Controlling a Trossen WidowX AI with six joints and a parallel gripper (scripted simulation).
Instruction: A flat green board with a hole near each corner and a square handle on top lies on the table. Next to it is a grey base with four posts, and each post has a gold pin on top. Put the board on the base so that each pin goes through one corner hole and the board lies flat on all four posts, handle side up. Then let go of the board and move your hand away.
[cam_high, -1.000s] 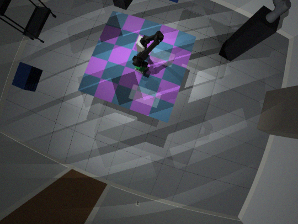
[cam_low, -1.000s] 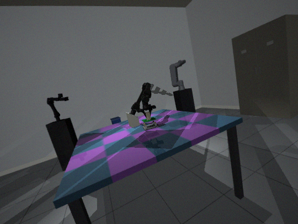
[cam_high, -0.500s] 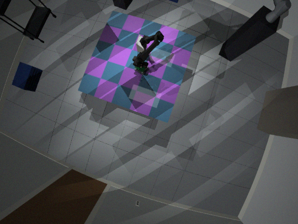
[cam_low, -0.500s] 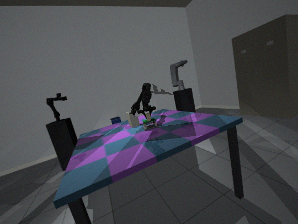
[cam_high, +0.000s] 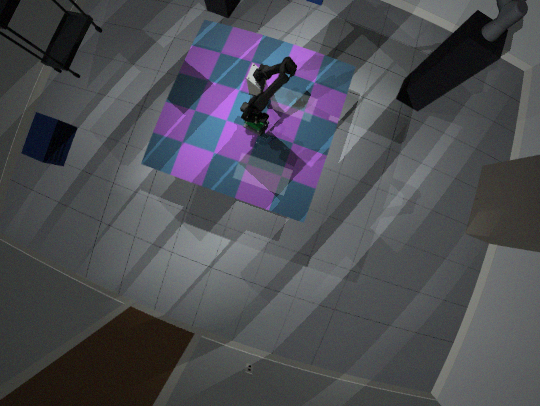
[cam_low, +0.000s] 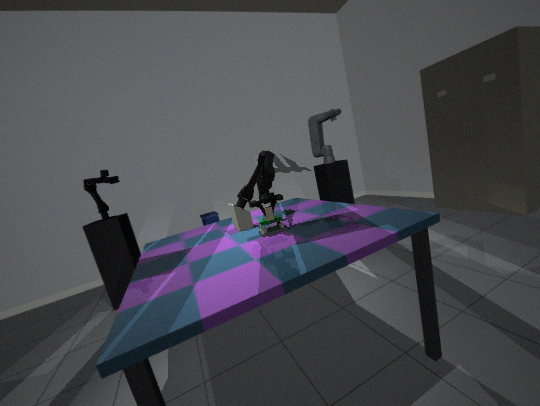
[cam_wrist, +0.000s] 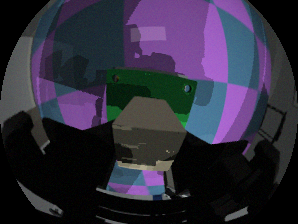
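The green board lies 1 cm below my gripper tip. Also, from my gripper tip: grey base (8 cm below).
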